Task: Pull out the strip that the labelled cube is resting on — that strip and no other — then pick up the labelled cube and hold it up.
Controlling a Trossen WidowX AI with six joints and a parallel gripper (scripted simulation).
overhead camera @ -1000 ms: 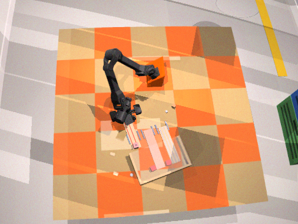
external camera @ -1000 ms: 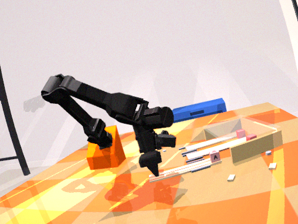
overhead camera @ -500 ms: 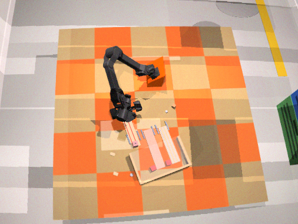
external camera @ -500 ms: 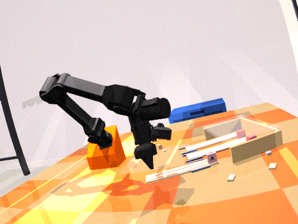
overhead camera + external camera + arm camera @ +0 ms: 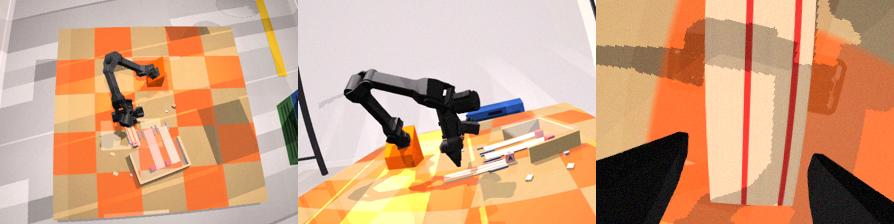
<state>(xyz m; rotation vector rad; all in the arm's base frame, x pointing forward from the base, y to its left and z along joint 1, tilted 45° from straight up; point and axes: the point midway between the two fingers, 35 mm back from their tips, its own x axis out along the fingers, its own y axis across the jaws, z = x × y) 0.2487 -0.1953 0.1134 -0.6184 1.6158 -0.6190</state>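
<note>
Right now the red-lined strip is 6 cm ahead of my gripper tip, 4 cm below it and 1 cm to the left of it.
</note>
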